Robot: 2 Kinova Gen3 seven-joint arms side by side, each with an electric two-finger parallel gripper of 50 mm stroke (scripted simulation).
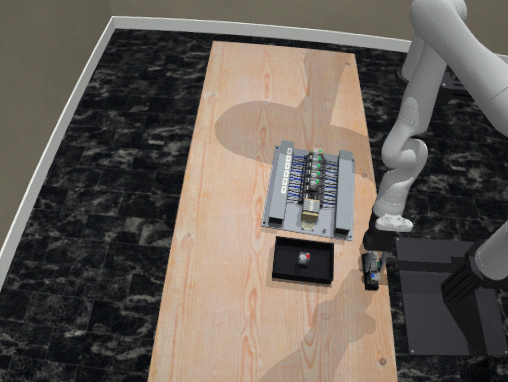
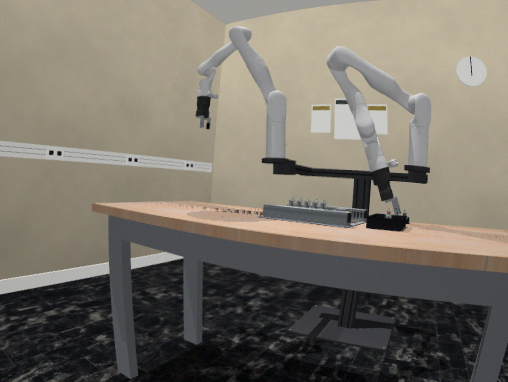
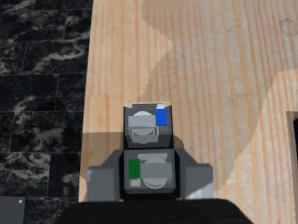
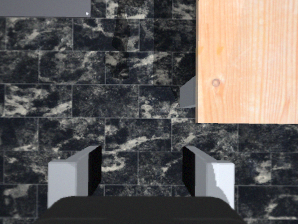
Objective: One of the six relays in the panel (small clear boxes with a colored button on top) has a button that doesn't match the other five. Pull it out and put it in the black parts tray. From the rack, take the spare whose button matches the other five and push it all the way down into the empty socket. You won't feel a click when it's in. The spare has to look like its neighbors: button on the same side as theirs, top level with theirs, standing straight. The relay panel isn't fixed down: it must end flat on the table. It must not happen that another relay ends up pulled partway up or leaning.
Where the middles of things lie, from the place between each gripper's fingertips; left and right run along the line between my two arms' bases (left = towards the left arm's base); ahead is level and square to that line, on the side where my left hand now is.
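From my left hand (image 1: 372, 269): relay panel (image 1: 299, 208) 2 cm below, 13 cm ahead, 29 cm to the right; black parts tray (image 1: 320, 269) 3 cm below, 4 cm to the right, 19 cm ahead.
From my right hand: relay panel 39 cm below, 73 cm to the left, 40 cm ahead; black parts tray 39 cm below, 98 cm to the left, 46 cm ahead.
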